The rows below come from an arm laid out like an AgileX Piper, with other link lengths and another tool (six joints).
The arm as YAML. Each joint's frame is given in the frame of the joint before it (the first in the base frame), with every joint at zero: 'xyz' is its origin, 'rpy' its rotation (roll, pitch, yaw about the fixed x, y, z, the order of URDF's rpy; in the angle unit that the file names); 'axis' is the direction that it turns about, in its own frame. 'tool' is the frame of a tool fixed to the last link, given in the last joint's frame.
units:
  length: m
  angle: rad
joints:
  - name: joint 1
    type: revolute
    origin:
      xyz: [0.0, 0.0, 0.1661]
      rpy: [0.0, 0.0, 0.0]
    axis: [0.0, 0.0, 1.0]
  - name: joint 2
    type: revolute
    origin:
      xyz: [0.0, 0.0, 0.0]
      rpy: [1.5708, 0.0, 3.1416]
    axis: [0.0, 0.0, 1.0]
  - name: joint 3
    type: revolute
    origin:
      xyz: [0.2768, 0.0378, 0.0]
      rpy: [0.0, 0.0, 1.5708]
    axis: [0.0, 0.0, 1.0]
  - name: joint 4
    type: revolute
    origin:
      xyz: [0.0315, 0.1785, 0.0]
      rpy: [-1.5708, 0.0, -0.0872]
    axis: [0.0, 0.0, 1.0]
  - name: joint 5
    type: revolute
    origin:
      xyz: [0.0, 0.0, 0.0]
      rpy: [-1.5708, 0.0, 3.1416]
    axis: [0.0, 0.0, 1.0]
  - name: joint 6
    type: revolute
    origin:
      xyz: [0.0, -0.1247, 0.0]
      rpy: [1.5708, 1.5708, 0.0]
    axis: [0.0, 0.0, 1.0]
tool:
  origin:
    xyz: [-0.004, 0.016, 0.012]
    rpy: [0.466, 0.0, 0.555]
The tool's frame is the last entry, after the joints.
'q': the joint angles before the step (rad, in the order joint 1, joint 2, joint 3, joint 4, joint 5, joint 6). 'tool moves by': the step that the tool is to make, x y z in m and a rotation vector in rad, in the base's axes. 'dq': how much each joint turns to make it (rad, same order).
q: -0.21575 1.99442 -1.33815 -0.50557 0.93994 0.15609
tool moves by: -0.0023 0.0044 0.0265 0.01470 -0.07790 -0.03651
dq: -0.00016 -0.07662 -0.02754 0.04502 0.03518 -0.00012
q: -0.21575 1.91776 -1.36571 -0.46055 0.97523 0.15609
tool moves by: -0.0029 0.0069 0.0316 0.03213 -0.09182 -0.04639
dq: 0.00014 -0.08080 -0.05429 0.06545 0.05711 -0.00071
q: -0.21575 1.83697 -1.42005 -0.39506 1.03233 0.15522
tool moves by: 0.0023 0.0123 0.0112 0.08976 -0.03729 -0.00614
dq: 0.00001 -0.01945 -0.04980 0.11494 0.04177 -0.04361
